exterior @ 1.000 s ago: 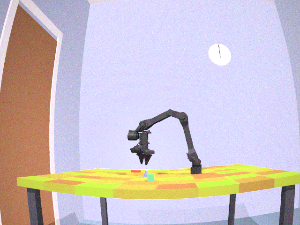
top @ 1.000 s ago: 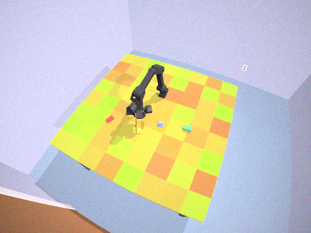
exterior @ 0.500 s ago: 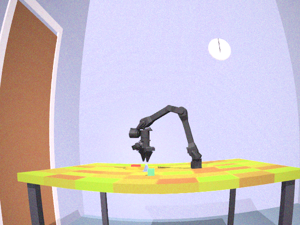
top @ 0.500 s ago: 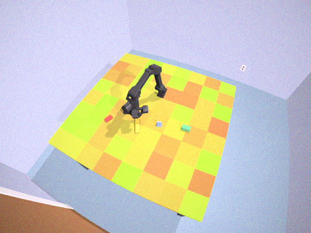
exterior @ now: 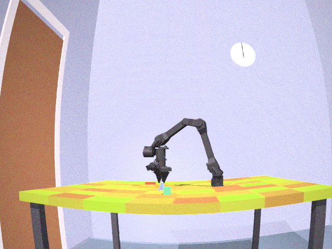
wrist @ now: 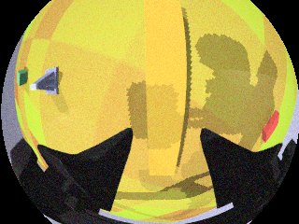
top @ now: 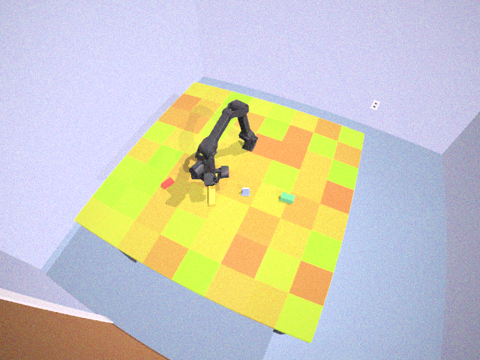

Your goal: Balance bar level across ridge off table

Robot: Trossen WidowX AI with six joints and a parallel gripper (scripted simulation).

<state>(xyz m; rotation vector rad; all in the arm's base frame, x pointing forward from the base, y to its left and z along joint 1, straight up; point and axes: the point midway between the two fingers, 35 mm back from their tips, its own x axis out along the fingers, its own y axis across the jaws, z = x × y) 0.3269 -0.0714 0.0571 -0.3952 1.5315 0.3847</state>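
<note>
Right now the yellow bar is 2 cm ahead of my gripper tip, 1 cm to the left of it and 1 cm below it. From my gripper tip the other things lie so: green block (39 cm to the left, 8 cm behind, 1 cm below); then red block (22 cm to the right, 10 cm ahead, 1 cm below).
</note>
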